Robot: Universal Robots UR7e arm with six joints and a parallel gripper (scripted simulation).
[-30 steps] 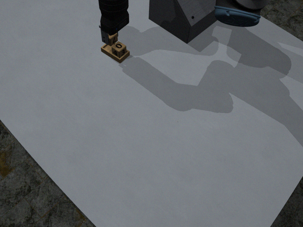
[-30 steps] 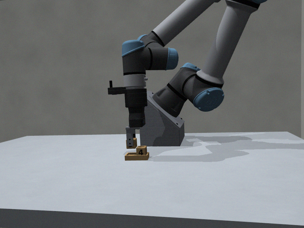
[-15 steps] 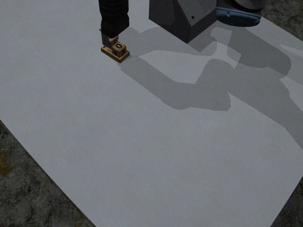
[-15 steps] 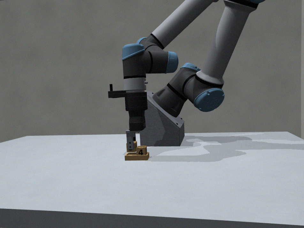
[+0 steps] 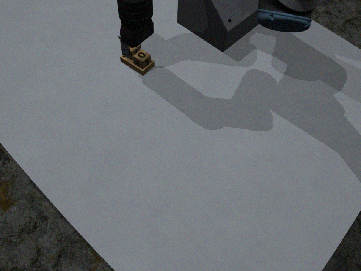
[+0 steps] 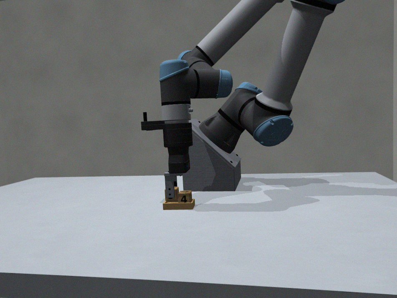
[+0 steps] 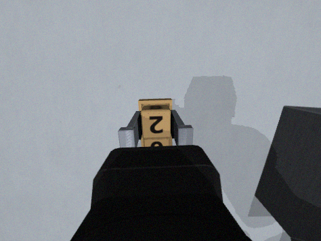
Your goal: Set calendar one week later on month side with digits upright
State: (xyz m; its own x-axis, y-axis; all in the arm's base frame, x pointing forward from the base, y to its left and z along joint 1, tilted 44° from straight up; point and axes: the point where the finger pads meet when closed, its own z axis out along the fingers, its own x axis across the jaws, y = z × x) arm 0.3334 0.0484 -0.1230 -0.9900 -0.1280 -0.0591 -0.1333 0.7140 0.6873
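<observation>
Now: hand 20 mm to the right of the wooden tray and 40 mm above it.
</observation>
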